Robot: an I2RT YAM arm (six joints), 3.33 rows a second.
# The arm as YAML. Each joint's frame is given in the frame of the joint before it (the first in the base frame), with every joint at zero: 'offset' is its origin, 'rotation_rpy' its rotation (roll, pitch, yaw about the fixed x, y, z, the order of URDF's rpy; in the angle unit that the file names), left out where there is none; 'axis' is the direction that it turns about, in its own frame. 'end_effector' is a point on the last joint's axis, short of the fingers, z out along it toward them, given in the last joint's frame.
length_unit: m
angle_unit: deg
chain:
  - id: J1
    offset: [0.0, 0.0, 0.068]
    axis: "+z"
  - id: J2
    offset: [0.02, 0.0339, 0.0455]
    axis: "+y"
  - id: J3
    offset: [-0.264, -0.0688, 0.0]
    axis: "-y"
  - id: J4
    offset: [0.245, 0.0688, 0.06]
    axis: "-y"
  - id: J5
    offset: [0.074, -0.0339, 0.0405]
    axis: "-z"
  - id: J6
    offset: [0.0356, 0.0, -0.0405]
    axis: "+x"
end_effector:
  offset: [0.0, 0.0, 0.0]
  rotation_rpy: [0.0, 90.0, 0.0]
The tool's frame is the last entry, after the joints.
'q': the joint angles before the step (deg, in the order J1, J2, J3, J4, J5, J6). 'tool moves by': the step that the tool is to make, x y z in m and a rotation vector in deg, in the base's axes. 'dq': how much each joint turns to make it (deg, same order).
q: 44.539 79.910 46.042 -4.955 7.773 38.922
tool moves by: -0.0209 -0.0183 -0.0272 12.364 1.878 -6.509
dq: 0.288 -4.464 -12.354 13.657 -0.434 12.274
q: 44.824 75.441 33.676 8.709 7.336 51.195
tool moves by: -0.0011 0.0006 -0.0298 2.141 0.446 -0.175
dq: 0.165 4.861 -4.904 10.750 -0.699 1.739
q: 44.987 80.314 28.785 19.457 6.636 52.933
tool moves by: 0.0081 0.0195 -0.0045 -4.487 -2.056 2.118
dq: 1.891 5.571 3.919 0.403 2.292 -4.029
